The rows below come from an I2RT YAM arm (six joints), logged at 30 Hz.
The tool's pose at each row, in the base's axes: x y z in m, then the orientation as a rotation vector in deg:
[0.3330, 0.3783, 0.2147, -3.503, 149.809, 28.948]
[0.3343, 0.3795, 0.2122, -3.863, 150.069, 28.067]
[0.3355, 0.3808, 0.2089, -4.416, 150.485, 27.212]
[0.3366, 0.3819, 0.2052, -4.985, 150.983, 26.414]
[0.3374, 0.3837, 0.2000, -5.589, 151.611, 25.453]
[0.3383, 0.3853, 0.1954, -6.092, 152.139, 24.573]
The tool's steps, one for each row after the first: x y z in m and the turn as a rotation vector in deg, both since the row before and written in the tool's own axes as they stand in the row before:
[0.0000, 0.0001, 0.0031, 0.584, 0.188, -0.383]
[0.0005, 0.0000, 0.0037, 0.548, 0.378, -0.483]
[0.0007, -0.0003, 0.0039, 0.512, 0.473, -0.467]
[0.0017, 0.0000, 0.0053, 0.630, 0.592, -0.498]
[0.0013, 0.0000, 0.0048, 0.579, 0.495, -0.426]

